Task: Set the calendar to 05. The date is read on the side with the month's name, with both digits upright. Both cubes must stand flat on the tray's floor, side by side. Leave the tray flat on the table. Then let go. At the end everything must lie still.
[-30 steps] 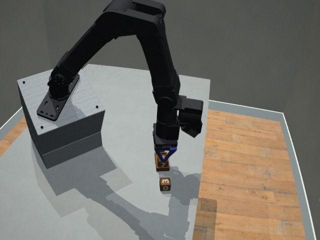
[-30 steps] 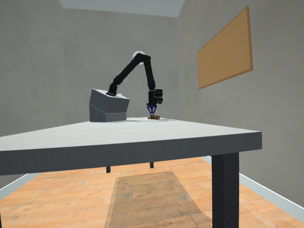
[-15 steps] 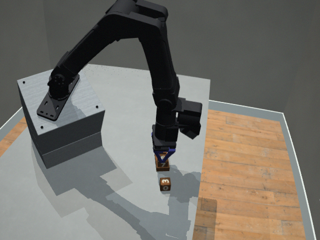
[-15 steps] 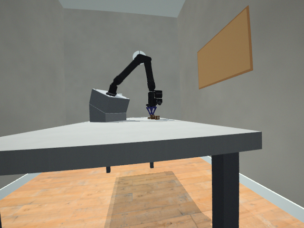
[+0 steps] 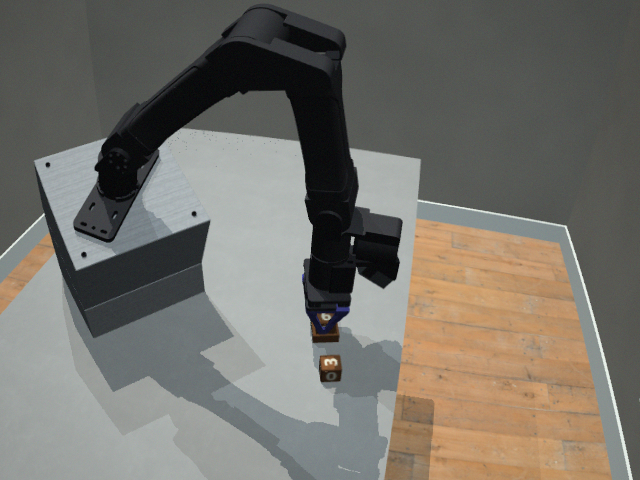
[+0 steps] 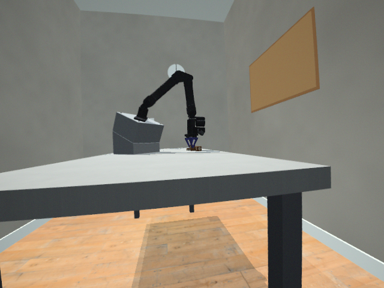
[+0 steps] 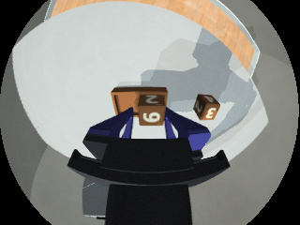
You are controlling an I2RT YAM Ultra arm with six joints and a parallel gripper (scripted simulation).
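Now: hand 20 mm above the brown tray and 10 mm to the right of it. The rest, counted from my hand: brown wooden cube 90 mm to the right, 20 mm ahead, 10 mm below.
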